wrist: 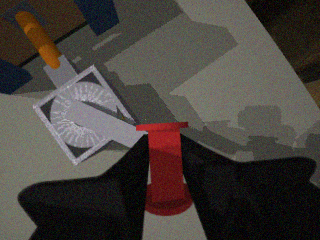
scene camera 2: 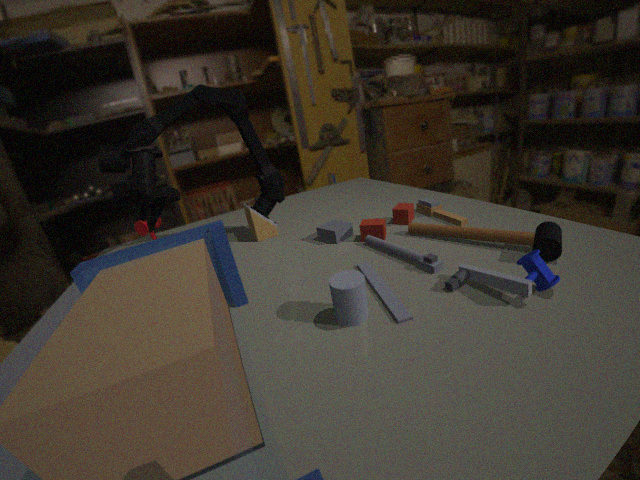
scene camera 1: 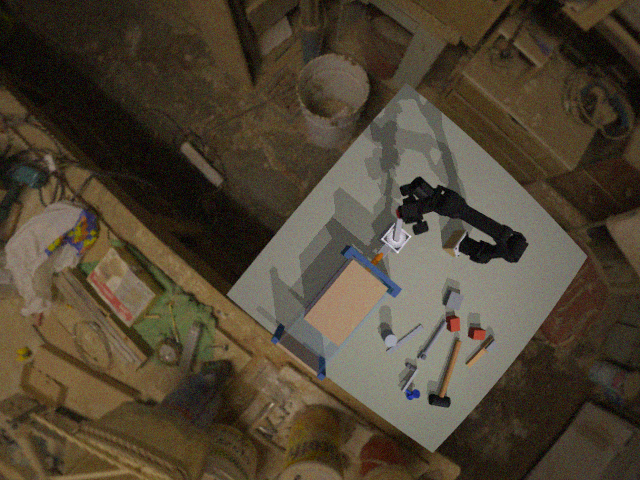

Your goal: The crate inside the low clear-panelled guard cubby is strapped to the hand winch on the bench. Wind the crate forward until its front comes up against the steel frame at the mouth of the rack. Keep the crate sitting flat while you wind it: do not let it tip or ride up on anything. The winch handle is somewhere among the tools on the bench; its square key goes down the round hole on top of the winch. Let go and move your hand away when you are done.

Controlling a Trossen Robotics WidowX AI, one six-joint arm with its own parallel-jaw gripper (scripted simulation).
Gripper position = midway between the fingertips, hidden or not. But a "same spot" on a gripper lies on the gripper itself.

My gripper shows in the wrist view (161,137), in scene camera 2 and in scene camera 1. One and the same spot on my gripper: (scene camera 1: 412,210) is (scene camera 2: 125,181).
